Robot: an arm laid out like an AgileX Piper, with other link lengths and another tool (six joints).
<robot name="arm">
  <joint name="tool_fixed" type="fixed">
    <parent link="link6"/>
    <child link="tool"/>
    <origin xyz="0.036 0.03 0.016" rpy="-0.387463 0 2.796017"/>
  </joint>
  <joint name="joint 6" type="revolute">
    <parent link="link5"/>
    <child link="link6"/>
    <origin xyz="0 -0.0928 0" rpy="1.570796 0 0"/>
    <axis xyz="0 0 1"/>
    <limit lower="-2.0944" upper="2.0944"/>
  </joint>
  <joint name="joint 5" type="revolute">
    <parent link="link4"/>
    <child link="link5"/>
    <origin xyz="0 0 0" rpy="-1.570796 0 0"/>
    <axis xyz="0 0 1"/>
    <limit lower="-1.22" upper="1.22"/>
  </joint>
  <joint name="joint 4" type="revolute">
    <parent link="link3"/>
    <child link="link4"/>
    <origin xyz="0.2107 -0.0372 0" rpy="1.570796 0 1.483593"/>
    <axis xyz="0 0 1"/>
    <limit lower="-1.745" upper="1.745"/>
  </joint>
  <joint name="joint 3" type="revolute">
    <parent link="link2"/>
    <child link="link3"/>
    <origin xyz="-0.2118 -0.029 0"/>
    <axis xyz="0 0 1"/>
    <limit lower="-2.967" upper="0"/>
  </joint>
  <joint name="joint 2" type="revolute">
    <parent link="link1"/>
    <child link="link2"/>
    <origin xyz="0 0 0" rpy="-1.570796 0 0"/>
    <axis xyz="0 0 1"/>
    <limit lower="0" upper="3.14"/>
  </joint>
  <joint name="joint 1" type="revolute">
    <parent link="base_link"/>
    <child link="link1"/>
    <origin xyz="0 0 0.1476"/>
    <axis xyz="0 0 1"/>
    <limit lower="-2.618" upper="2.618"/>
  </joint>
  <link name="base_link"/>
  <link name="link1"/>
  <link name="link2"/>
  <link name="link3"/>
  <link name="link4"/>
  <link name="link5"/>
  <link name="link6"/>
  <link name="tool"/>
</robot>
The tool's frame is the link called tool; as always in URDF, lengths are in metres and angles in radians.
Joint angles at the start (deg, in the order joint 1, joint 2, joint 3, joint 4, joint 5, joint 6):
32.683 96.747 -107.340 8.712 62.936 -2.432
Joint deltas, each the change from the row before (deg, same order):
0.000 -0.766 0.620 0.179 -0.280 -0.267
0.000 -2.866 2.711 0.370 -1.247 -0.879
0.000 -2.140 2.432 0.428 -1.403 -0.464
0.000 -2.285 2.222 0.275 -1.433 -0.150
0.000 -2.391 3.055 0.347 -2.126 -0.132
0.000 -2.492 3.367 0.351 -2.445 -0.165
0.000 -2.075 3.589 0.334 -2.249 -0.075
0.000 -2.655 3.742 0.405 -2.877 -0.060
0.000 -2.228 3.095 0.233 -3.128 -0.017
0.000 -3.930 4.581 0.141 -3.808 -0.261
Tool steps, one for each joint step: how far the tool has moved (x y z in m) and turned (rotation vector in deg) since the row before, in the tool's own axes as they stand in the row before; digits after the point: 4 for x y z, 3 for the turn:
-0.0004 0.0004 -0.0028 -0.005 0.500 -0.017
-0.0029 0.0011 -0.0088 -0.234 1.591 -0.136
-0.0025 0.0000 -0.0053 -0.126 1.156 0.242
-0.0016 0.0006 -0.0064 -0.385 1.363 0.536
-0.0031 -0.0004 -0.0045 -0.390 1.274 0.685
-0.0037 -0.0006 -0.0040 -0.470 1.350 0.730
-0.0058 -0.0018 -0.0016 -0.228 0.545 0.604
-0.0046 -0.0009 -0.0037 -0.587 1.458 0.985
-0.0027 -0.0001 -0.0025 -0.893 1.840 1.041
-0.0050 0.0009 -0.0072 -1.316 2.696 1.027

